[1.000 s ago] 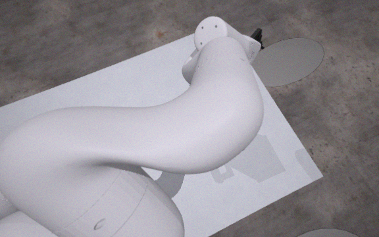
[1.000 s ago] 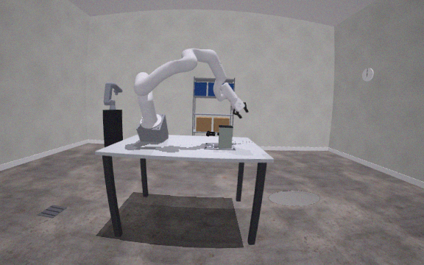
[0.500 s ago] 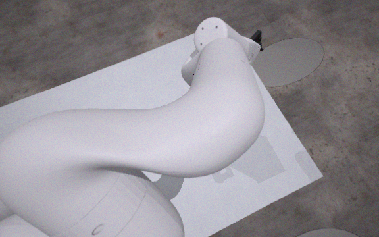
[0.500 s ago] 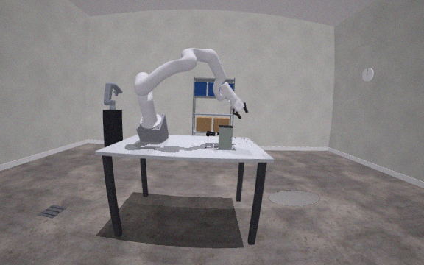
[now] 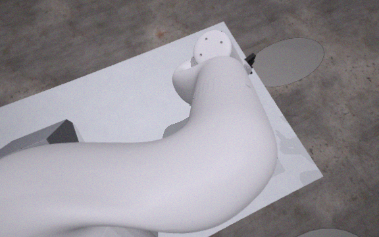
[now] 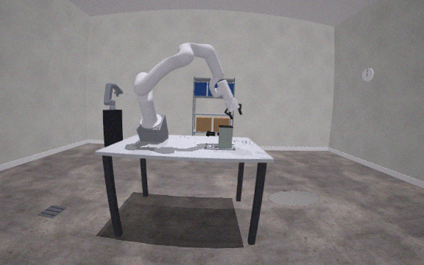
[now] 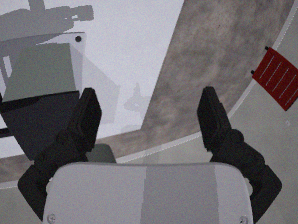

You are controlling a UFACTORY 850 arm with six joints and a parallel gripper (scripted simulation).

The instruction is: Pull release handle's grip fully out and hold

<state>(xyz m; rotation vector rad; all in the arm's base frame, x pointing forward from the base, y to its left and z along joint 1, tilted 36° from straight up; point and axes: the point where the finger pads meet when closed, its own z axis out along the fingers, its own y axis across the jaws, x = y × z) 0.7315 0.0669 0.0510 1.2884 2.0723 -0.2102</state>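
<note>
Now: hand 140 mm past the thin mounting plate, 110 mm to the left of it and 240 mm above it.
</note>
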